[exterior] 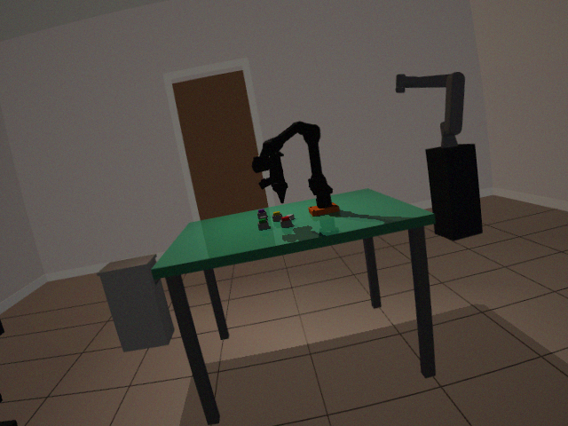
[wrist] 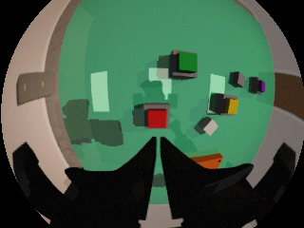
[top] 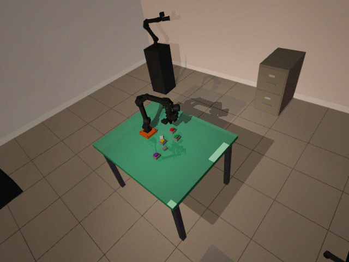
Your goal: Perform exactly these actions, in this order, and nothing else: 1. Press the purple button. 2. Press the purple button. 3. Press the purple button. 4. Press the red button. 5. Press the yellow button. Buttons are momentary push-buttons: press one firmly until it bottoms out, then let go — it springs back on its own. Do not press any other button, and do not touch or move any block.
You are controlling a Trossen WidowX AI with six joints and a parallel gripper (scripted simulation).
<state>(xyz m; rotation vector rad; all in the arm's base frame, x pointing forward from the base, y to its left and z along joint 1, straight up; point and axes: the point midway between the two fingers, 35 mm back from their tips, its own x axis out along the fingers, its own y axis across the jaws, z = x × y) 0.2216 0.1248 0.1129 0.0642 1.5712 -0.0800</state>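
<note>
Now: gripper tip 170 mm to the left of the yellow button, 70 mm above it and 10 mm short of it. From my gripper tip the other things lie so: red button 70 mm below; then green button 100 mm ahead, 70 mm below, 60 mm to the right; then white block 130 mm to the right, 90 mm below, 40 mm behind.
</note>
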